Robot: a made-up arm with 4 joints. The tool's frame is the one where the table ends. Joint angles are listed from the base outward.
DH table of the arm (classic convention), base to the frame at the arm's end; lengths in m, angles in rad. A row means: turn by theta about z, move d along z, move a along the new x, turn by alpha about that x. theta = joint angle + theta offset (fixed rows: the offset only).
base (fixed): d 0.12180  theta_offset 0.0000  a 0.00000  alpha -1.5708
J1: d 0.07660  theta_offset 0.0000  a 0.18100  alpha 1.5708
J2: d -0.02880  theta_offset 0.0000  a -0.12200  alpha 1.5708
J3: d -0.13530  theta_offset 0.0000  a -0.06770  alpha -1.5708
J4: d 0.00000  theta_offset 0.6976  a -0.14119  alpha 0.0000
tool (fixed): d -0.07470  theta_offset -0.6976  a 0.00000  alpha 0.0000
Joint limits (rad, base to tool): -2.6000..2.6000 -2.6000..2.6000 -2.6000..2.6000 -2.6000..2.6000
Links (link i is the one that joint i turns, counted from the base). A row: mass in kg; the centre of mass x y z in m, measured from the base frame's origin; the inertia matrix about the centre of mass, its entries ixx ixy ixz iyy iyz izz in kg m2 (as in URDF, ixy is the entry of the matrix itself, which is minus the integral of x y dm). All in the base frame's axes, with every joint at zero. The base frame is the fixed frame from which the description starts. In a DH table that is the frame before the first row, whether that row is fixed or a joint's. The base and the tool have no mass.
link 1: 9.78; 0.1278 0.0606 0.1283; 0.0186 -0.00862 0 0.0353 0 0.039
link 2: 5.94; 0.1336 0.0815 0.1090; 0.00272 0 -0.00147 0.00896 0 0.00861
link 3: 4.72; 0.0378 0.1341 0.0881; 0.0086 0.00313 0 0.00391 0 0.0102
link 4: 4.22; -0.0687 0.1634 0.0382; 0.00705 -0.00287 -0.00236 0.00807 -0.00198 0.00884
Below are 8 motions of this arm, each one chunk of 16 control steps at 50 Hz.
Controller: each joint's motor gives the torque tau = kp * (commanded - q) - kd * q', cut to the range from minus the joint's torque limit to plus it. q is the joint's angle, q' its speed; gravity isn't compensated. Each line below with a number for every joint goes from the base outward.
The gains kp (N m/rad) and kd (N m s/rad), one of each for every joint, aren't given. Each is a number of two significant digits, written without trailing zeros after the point. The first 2 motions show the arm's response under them.
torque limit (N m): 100 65 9.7 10
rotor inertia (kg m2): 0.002 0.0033 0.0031 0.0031
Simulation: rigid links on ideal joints. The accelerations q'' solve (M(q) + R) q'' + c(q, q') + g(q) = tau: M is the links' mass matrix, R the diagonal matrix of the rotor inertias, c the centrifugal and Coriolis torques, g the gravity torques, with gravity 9.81 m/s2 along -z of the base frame. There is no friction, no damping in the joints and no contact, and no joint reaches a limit. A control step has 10 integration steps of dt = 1/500 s. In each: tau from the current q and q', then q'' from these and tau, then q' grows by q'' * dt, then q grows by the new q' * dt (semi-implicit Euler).
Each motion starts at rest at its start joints. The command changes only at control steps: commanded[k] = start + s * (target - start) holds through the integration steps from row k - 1 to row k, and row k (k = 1, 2, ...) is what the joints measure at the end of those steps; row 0 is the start. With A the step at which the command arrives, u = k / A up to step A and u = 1 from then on. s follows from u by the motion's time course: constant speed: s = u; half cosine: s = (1 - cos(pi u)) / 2; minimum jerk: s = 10 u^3 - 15 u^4 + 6 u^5; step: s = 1 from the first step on.
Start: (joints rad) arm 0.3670 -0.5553 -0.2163 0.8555
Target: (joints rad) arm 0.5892 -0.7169 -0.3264 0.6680
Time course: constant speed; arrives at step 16
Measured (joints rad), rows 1 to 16:
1: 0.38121 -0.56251 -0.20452 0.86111
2: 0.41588 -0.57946 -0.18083 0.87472
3: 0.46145 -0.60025 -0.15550 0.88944
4: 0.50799 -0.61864 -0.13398 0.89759
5: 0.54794 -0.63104 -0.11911 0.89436
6: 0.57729 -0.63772 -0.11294 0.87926
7: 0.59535 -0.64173 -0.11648 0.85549
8: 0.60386 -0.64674 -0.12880 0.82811
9: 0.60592 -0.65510 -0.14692 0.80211
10: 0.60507 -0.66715 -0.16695 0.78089
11: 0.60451 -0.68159 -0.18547 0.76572
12: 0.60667 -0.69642 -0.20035 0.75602
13: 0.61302 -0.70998 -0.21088 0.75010
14: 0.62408 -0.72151 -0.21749 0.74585
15: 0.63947 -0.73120 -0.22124 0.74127
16: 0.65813 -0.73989 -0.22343 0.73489
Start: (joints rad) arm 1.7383 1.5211 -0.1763 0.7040
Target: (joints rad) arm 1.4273 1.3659 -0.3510 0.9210
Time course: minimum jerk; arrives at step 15
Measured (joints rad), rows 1 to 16:
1: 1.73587 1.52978 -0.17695 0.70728
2: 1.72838 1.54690 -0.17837 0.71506
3: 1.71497 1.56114 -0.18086 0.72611
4: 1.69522 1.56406 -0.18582 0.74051
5: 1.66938 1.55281 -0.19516 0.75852
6: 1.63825 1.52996 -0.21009 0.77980
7: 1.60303 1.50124 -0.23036 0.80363
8: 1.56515 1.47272 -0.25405 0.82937
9: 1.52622 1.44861 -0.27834 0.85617
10: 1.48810 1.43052 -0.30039 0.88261
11: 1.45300 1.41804 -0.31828 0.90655
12: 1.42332 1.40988 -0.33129 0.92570
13: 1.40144 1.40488 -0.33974 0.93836
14: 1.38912 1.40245 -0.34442 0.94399
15: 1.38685 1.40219 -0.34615 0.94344
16: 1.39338 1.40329 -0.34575 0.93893
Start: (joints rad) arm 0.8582 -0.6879 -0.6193 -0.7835
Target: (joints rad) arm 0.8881 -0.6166 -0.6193 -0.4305
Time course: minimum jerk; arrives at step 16
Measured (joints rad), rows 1 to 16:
1: 0.86668 -0.69505 -0.61438 -0.77455
2: 0.88673 -0.70743 -0.60363 -0.77316
3: 0.91209 -0.71807 -0.58993 -0.79313
4: 0.93683 -0.72509 -0.57428 -0.82515
5: 0.95641 -0.72889 -0.55680 -0.85135
6: 0.96828 -0.72943 -0.53811 -0.85821
7: 0.97196 -0.72577 -0.52013 -0.84067
8: 0.96870 -0.71708 -0.50569 -0.79975
9: 0.96093 -0.70349 -0.49743 -0.73935
10: 0.95153 -0.68631 -0.49667 -0.66502
11: 0.94318 -0.66761 -0.50295 -0.58370
12: 0.93781 -0.64980 -0.51416 -0.50345
13: 0.93625 -0.63523 -0.52724 -0.43266
14: 0.93826 -0.62571 -0.53914 -0.37907
15: 0.94271 -0.62208 -0.54766 -0.34848
16: 0.94810 -0.62399 -0.55196 -0.34329

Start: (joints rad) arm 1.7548 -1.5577 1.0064 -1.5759
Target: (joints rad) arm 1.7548 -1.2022 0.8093 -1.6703
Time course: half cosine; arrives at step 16
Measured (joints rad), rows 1 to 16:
1: 1.75306 -1.56650 0.99592 -1.57539
2: 1.74753 -1.57474 0.98876 -1.58666
3: 1.73794 -1.57019 0.99727 -1.61542
4: 1.72481 -1.55362 1.01490 -1.65255
5: 1.70906 -1.52967 1.02999 -1.68749
6: 1.69186 -1.50129 1.03455 -1.71562
7: 1.67455 -1.46937 1.02595 -1.73709
8: 1.65859 -1.43442 1.00497 -1.75340
9: 1.64542 -1.39756 0.97405 -1.76527
10: 1.63630 -1.36055 0.93657 -1.77224
11: 1.63217 -1.32536 0.89652 -1.77339
12: 1.63361 -1.29374 0.85793 -1.76837
13: 1.64068 -1.26706 0.82428 -1.75790
14: 1.65286 -1.24635 0.79798 -1.74352
15: 1.66902 -1.23233 0.78031 -1.72704
16: 1.68753 -1.22548 0.77149 -1.71002

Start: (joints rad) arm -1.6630 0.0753 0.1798 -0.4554
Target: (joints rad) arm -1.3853 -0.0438 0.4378 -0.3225
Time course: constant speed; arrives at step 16
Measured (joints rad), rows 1 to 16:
1: -1.65971 0.07668 0.17667 -0.46041
2: -1.64869 0.07662 0.16987 -0.46251
3: -1.62872 0.07227 0.16306 -0.45463
4: -1.60130 0.06483 0.15907 -0.44231
5: -1.56951 0.05647 0.15929 -0.43293
6: -1.53672 0.04843 0.16375 -0.42921
7: -1.50581 0.04085 0.17176 -0.42911
8: -1.47864 0.03335 0.18261 -0.42888
9: -1.45595 0.02571 0.19605 -0.42581
10: -1.43753 0.01801 0.21227 -0.41914
11: -1.42240 0.01046 0.23156 -0.40950
12: -1.40920 0.00315 0.25387 -0.39795
13: -1.39654 -0.00401 0.27867 -0.38549
14: -1.38322 -0.01121 0.30493 -0.37297
15: -1.36848 -0.01859 0.33133 -0.36110
16: -1.35195 -0.02620 0.35654 -0.35049

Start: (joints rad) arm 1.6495 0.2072 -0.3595 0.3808
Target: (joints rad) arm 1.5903 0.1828 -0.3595 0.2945
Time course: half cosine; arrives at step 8
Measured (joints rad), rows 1 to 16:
1: 1.64705 0.20527 -0.36439 0.39728
2: 1.64041 0.20155 -0.37217 0.42892
3: 1.62983 0.19765 -0.37581 0.45609
4: 1.61592 0.19388 -0.37217 0.46693
5: 1.59997 0.18983 -0.36258 0.45928
6: 1.58392 0.18523 -0.35084 0.43839
7: 1.57009 0.18030 -0.34037 0.41283
8: 1.56070 0.17578 -0.33295 0.39081
9: 1.55708 0.17260 -0.32890 0.37748
10: 1.55893 0.17141 -0.32797 0.37374
11: 1.56455 0.17227 -0.32977 0.37716
12: 1.57167 0.17463 -0.33376 0.38395
13: 1.57816 0.17755 -0.33919 0.39059
14: 1.58257 0.18001 -0.34511 0.39477
15: 1.58434 0.18131 -0.35057 0.39569
16: 1.58371 0.18125 -0.35478 0.39381

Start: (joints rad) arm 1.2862 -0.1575 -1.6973 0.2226
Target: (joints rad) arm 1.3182 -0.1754 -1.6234 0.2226
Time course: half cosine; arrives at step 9
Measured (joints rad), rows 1 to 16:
1: 1.29011 -0.16243 -1.70640 0.23098
2: 1.30046 -0.17136 -1.72788 0.24297
3: 1.31550 -0.17912 -1.75493 0.24590
4: 1.33272 -0.18425 -1.78106 0.23614
5: 1.34938 -0.18795 -1.80177 0.21782
6: 1.36322 -0.19173 -1.81511 0.19806
7: 1.37278 -0.19583 -1.82112 0.18259
8: 1.37752 -0.19921 -1.82094 0.17412
9: 1.37760 -0.20066 -1.81612 0.17281
10: 1.37380 -0.19989 -1.80789 0.17757
11: 1.36748 -0.19775 -1.79676 0.18670
12: 1.36026 -0.19540 -1.78318 0.19813
13: 1.35367 -0.19359 -1.76817 0.20961
14: 1.34881 -0.19250 -1.75335 0.21932
15: 1.34623 -0.19201 -1.74057 0.22623
16: 1.34591 -0.19193 -1.73141 0.23004

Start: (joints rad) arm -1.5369 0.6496 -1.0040 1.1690
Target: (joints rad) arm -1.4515 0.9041 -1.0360 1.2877
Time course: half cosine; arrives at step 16
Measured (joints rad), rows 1 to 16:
1: -1.53550 0.64585 -0.99364 1.15848
2: -1.53185 0.64221 -0.98461 1.14843
3: -1.52625 0.64555 -0.98506 1.14970
4: -1.51903 0.65822 -0.99014 1.15997
5: -1.51066 0.67901 -0.99408 1.17364
6: -1.50161 0.70485 -0.99483 1.18689
7: -1.49222 0.73249 -0.99369 1.19874
8: -1.48273 0.75956 -0.99299 1.21003
9: -1.47323 0.78492 -0.99411 1.22189
10: -1.46382 0.80825 -0.99698 1.23482
11: -1.45461 0.82954 -1.00058 1.24850
12: -1.44586 0.84862 -1.00377 1.26202
13: -1.43791 0.86497 -1.00581 1.27425
14: -1.43117 0.87777 -1.00659 1.28421
15: -1.42605 0.88621 -1.00643 1.29123
16: -1.42290 0.88968 -1.00581 1.29502

